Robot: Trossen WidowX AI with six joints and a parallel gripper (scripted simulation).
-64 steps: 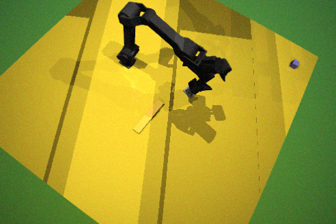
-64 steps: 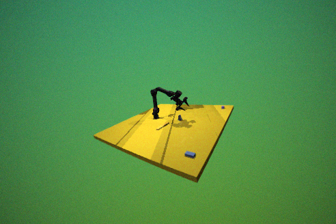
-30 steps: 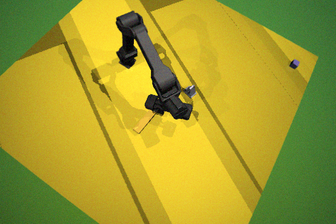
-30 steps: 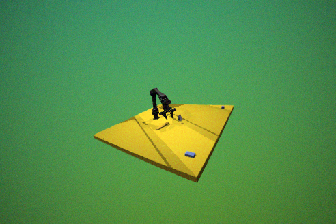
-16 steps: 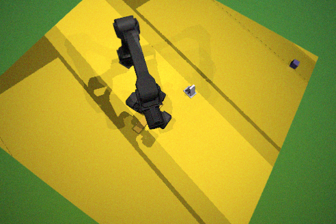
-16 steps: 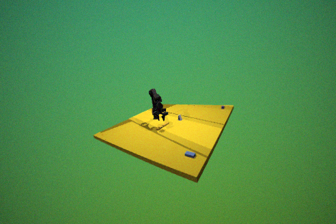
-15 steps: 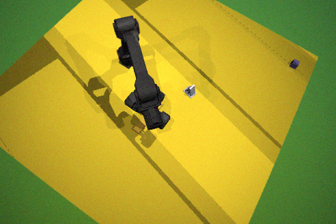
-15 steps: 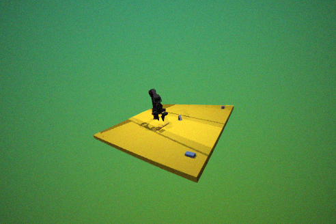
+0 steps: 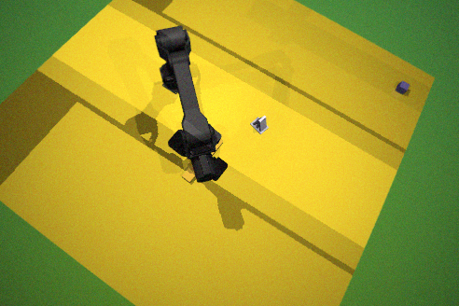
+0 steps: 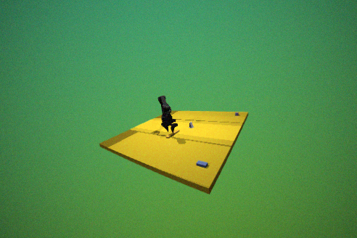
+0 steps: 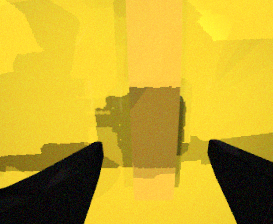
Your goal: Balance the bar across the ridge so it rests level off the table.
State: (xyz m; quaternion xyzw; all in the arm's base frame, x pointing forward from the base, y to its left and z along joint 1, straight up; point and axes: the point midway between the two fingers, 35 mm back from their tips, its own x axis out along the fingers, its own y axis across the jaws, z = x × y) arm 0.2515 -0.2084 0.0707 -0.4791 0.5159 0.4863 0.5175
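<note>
Now: the flat tan bar 30 mm to the left of my gripper tip and 30 mm below it. Also, from my gripper tip: blue flat block (490 mm ahead, 290 mm to the right, 30 mm below); then purple cube (710 mm to the left, 490 mm ahead, 20 mm below).
</note>
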